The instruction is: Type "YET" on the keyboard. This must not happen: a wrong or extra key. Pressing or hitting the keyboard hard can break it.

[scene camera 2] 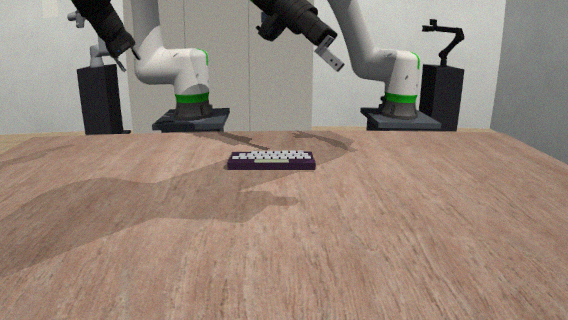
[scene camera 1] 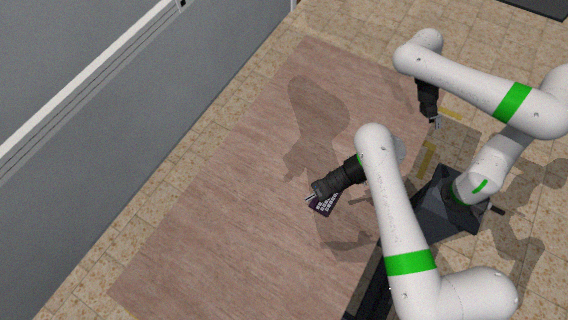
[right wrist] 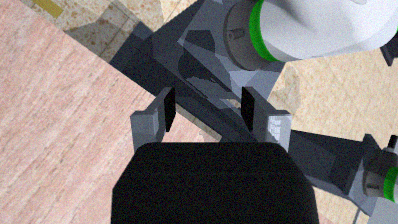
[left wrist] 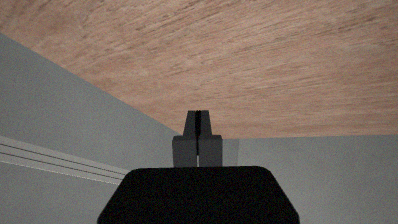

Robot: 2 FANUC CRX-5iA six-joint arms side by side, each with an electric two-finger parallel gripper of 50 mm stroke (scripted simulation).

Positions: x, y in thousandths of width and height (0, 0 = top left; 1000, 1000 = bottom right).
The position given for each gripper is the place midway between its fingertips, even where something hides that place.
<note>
In view: the left gripper (left wrist: 499, 551) and the right gripper (scene camera 2: 232, 202).
The right gripper also shows in the right wrist view (right wrist: 524, 449).
</note>
